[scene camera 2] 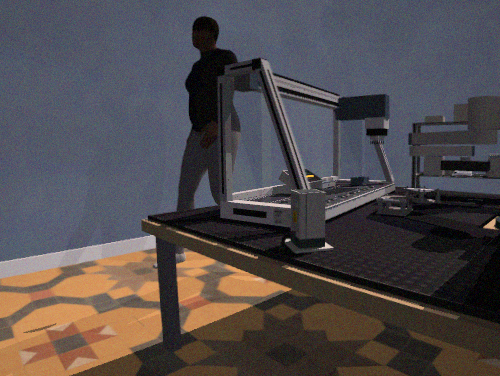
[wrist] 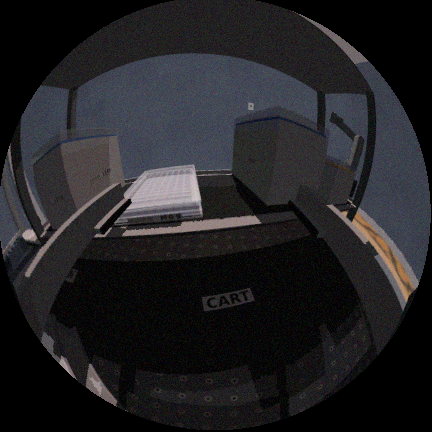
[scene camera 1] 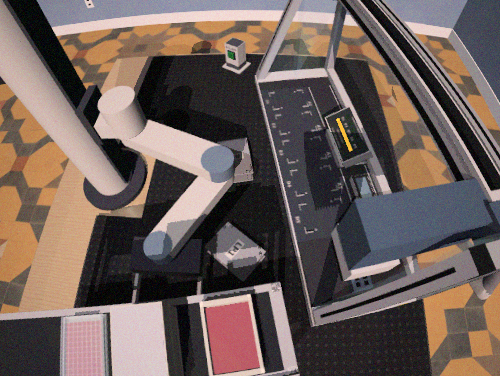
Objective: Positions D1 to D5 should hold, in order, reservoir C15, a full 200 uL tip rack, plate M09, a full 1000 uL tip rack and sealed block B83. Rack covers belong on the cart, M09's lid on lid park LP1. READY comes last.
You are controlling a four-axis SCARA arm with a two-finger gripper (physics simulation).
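Note:
My gripper (scene camera 1: 167, 294) (wrist: 207, 190) is open at the cart (scene camera 1: 290, 345) (wrist: 190, 226), with nothing held. In the wrist view, plate M09 (wrist: 165, 192), clear and looking lidded, lies on the cart's lower shelf ahead of the fingers, left of centre. A tall box with a blue line (wrist: 95, 167) stands left of it, and a larger one (wrist: 280, 155) stands right of it; their small labels are unreadable. The deck (scene camera 1: 295, 150) shows corner marks for its positions. A low stand (scene camera 1: 240, 262), its label looking like LP1, sits between the deck and the arm.
The cart's top holds a red item in a pale frame (scene camera 1: 233, 335) and a pink gridded item (scene camera 1: 84, 345). Another low stand (scene camera 1: 243, 165) lies under the elbow. A blue pipetting head (scene camera 1: 415, 220) (scene camera 2: 363, 107) hangs over the deck. A green-screened device (scene camera 1: 234, 52) (scene camera 2: 308, 217) stands beyond. A person (scene camera 2: 205, 90) stands behind the table.

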